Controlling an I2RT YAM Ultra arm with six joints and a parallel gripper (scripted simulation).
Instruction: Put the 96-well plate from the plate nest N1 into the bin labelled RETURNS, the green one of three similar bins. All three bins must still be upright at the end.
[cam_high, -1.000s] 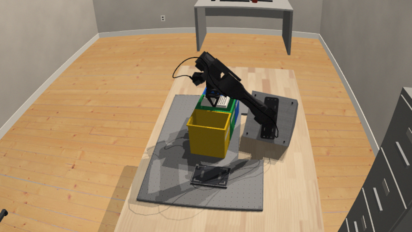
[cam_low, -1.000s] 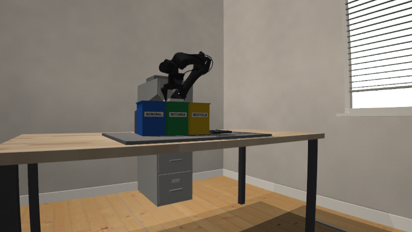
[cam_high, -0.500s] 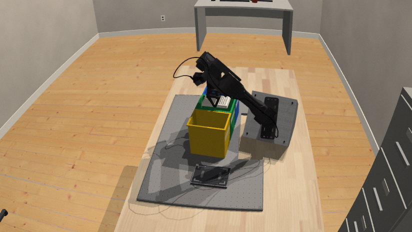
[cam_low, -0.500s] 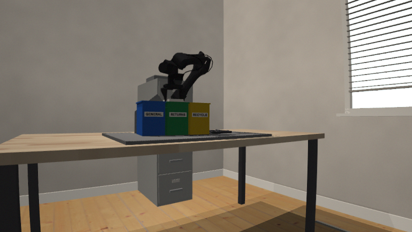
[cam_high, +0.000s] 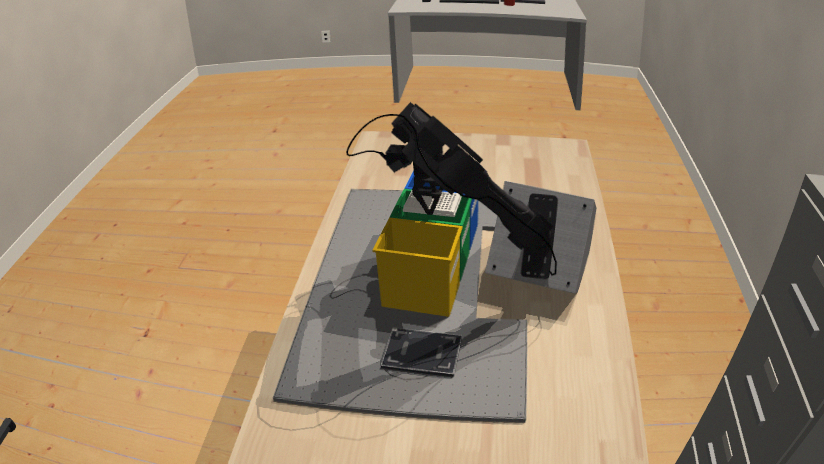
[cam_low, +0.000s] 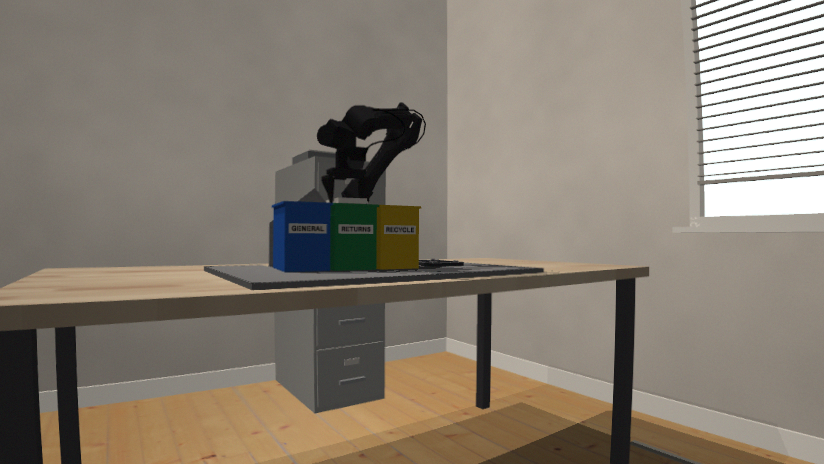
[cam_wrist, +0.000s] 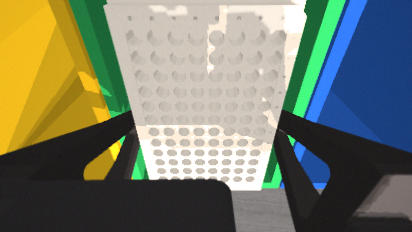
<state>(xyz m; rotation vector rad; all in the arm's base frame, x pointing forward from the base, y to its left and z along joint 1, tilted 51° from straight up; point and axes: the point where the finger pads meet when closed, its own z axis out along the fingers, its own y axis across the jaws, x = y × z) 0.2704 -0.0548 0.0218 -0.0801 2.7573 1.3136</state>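
Right now my hand is right at the white 96-well plate. From my hand the other things lie so: green returns bin 100 mm below; blue general bin 130 mm to the right, 100 mm below, 20 mm ahead; yellow recycle bin 130 mm to the left, 100 mm below, 10 mm behind.
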